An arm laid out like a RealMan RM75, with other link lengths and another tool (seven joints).
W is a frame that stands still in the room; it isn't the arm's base.
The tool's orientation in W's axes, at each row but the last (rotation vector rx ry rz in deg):
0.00, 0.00, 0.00
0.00, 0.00, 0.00
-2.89, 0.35, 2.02
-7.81, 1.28, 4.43
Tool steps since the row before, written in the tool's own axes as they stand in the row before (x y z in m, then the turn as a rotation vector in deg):
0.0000, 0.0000, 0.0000, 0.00, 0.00, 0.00
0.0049, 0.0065, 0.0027, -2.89, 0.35, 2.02
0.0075, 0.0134, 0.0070, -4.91, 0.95, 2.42
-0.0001, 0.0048, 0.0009, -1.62, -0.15, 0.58
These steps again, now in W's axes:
0.0000, 0.0000, 0.0000, 0.00, 0.00, 0.00
0.0049, 0.0065, 0.0027, -2.89, 0.35, 2.02
0.0071, 0.0140, 0.0063, -4.93, 0.90, 2.40
-0.0005, 0.0049, 0.0002, -1.59, -0.19, 0.64

